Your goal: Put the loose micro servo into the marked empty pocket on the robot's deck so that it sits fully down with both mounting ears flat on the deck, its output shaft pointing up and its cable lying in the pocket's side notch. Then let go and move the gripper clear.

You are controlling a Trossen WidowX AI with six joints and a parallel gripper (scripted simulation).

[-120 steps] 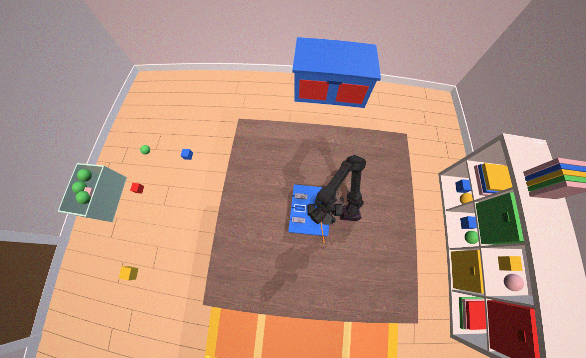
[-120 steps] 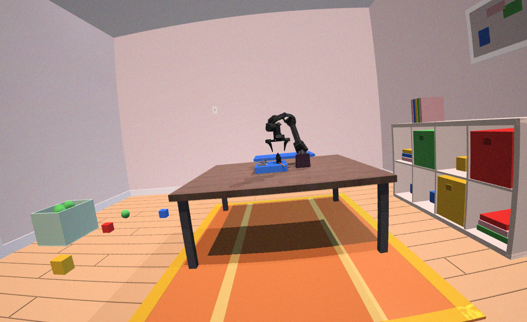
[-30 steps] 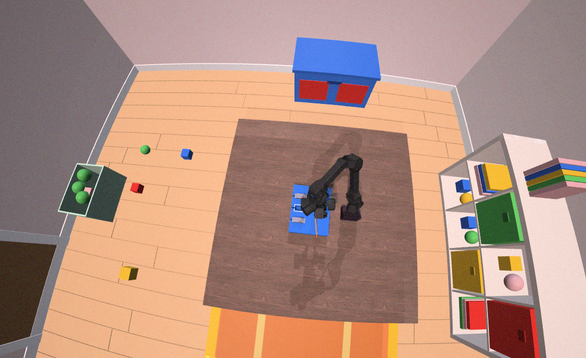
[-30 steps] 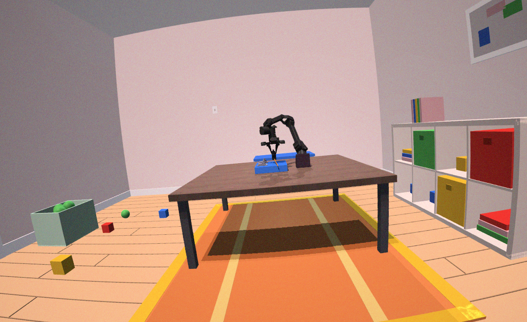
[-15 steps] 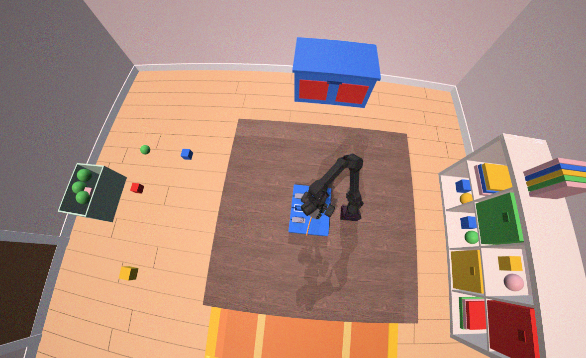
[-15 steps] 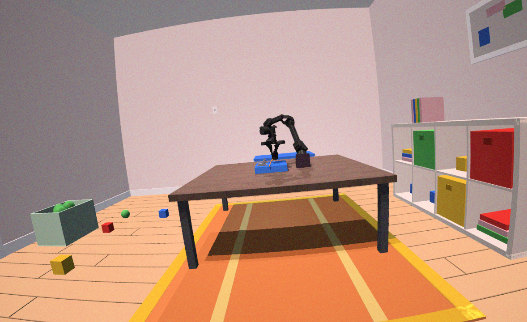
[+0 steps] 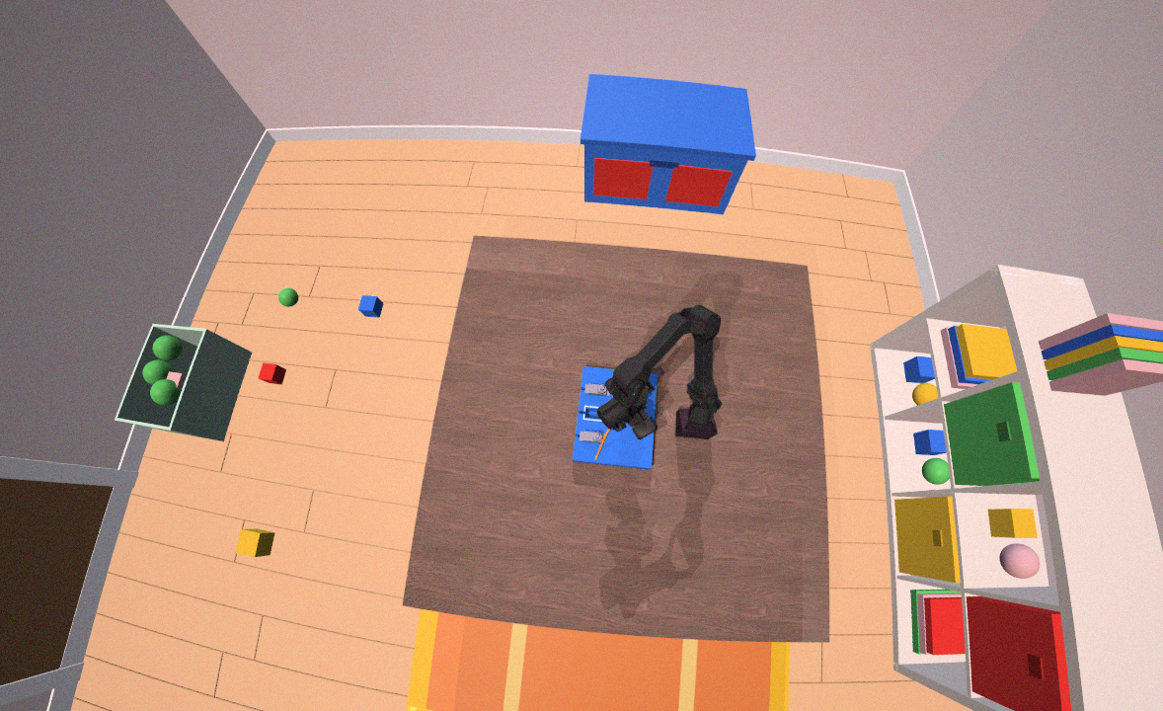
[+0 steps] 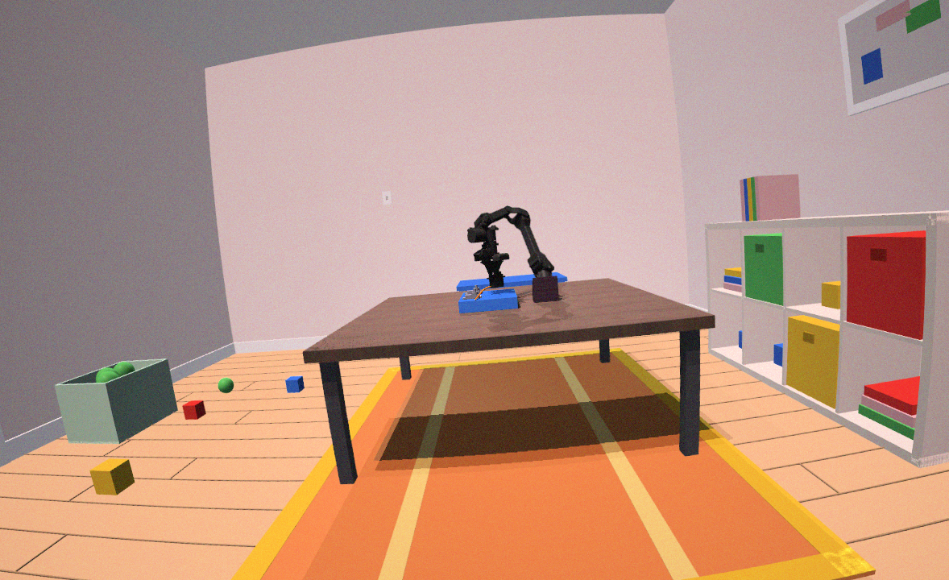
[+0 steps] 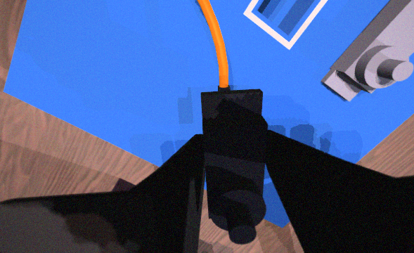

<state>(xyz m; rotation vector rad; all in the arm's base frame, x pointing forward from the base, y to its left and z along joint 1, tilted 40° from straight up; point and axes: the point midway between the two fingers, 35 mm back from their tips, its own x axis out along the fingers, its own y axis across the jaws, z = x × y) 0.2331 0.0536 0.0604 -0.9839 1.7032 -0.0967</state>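
Now: the blue deck 1 cm behind my gripper tip and 10 cm below it.
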